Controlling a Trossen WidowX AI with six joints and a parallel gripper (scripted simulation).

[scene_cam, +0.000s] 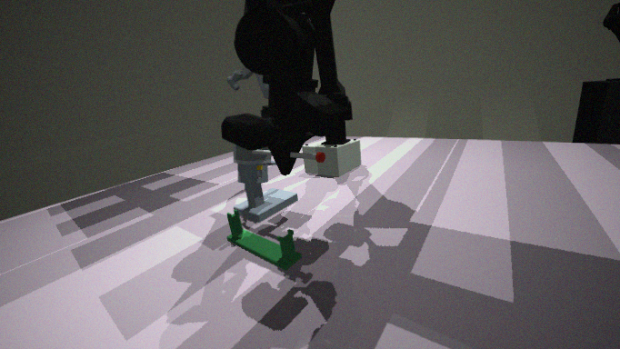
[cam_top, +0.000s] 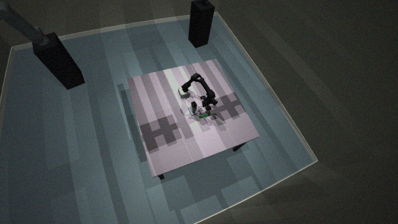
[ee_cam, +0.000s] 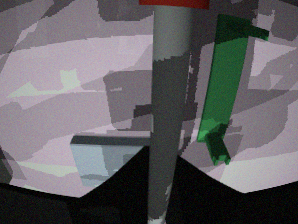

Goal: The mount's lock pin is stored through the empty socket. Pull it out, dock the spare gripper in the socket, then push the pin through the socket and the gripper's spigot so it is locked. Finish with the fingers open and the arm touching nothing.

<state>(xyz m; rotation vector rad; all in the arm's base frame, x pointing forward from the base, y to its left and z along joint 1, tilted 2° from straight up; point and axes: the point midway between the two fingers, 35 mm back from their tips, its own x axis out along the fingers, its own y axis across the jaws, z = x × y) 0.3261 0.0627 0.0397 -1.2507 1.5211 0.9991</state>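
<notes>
Now: gripper tip 100 mm to the left of the grey mount, 40 mm past it and 40 mm above it. Round my gripper tip: spare gripper 100 mm to the right, 40 mm behind, 30 mm above; green cradle 70 mm below, 70 mm ahead, 10 mm to the right.
</notes>
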